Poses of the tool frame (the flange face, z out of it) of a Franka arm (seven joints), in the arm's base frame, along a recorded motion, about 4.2 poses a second.
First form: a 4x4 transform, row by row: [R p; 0 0 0 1], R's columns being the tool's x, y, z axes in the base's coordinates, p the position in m. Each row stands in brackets.
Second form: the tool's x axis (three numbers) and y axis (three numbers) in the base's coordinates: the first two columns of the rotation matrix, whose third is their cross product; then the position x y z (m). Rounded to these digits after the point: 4 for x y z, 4 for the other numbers.
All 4 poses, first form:
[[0.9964 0.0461 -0.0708 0.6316], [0.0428 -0.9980 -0.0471 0.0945], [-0.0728 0.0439 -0.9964 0.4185], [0 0 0 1]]
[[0.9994 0.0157 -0.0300 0.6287], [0.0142 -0.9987 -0.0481 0.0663], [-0.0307 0.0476 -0.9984 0.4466], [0 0 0 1]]
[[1.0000 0.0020 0.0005 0.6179], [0.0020 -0.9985 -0.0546 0.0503], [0.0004 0.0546 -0.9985 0.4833], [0 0 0 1]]
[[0.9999 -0.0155 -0.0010 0.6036], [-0.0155 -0.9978 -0.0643 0.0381], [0.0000 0.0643 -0.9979 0.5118], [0 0 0 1]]
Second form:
0.9964 0.0428 -0.0728 0.0461 -0.9980 0.0439 0.6316 0.0945 0.4185
0.9994 0.0142 -0.0307 0.0157 -0.9987 0.0476 0.6287 0.0663 0.4466
1.0000 0.0020 0.0004 0.0020 -0.9985 0.0546 0.6179 0.0503 0.4833
0.9999 -0.0155 0.0000 -0.0155 -0.9978 0.0643 0.6036 0.0381 0.5118

